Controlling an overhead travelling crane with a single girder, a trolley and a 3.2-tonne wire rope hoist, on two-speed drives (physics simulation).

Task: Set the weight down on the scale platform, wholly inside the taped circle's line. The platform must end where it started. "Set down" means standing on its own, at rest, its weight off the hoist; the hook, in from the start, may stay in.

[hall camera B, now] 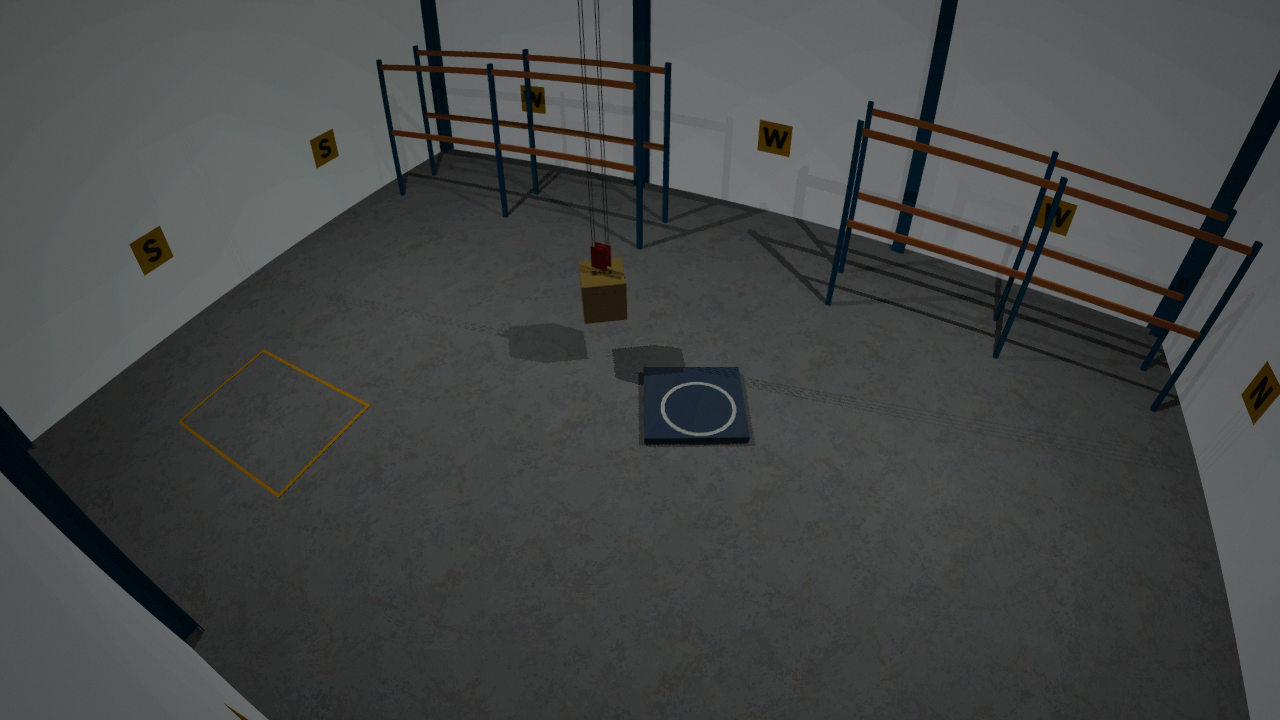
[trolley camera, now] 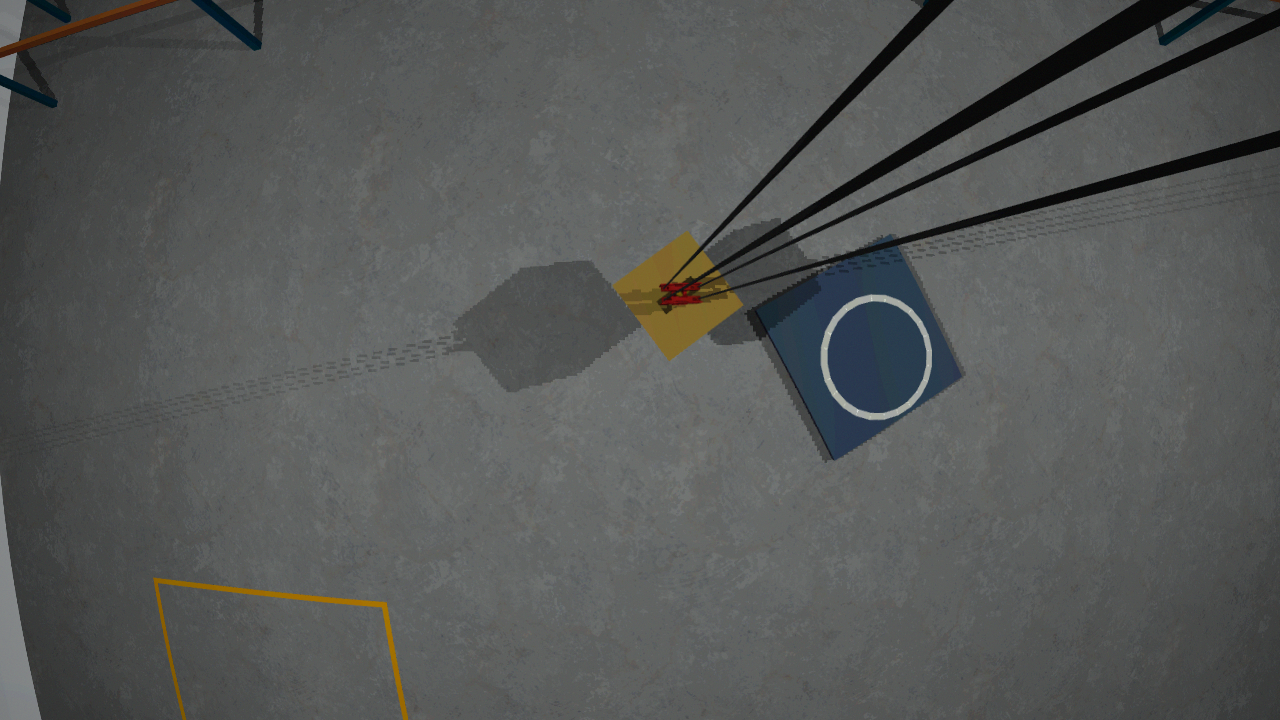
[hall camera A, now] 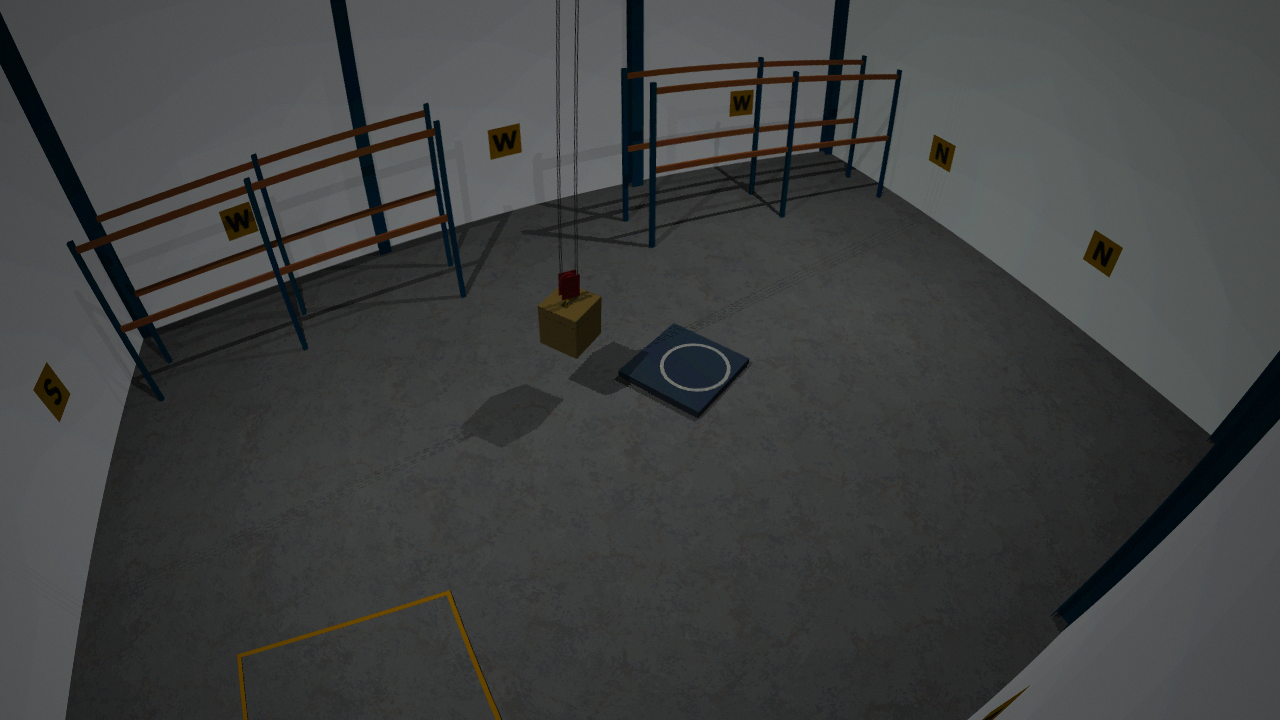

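The weight, a yellow-brown box (hall camera A: 570, 329) (hall camera B: 604, 302) (trolley camera: 673, 335), hangs in the air from the ropes. My hook (hall camera A: 565, 301) (hall camera B: 601, 270) (trolley camera: 678, 293), under its red block, is in at the weight's top; its details are too small to see. The dark blue scale platform (hall camera A: 696, 402) (hall camera B: 651, 430) (trolley camera: 836, 434) lies flat on the floor, with a white taped circle (hall camera A: 695, 390) (hall camera B: 699, 434) (trolley camera: 876, 417) on top. The weight is left of the platform in hall camera A and the trolley view, and up and left of it in hall camera B. One shadow reaches the platform's edge.
Two racks with blue posts and orange beams stand along the W wall, one rack (hall camera A: 276, 264) (hall camera B: 502, 179) toward S and the other rack (hall camera A: 652, 165) (hall camera B: 1030, 268) toward N. An orange-yellow rectangle (hall camera A: 344, 624) (hall camera B: 315, 377) (trolley camera: 268, 592) is marked on the floor.
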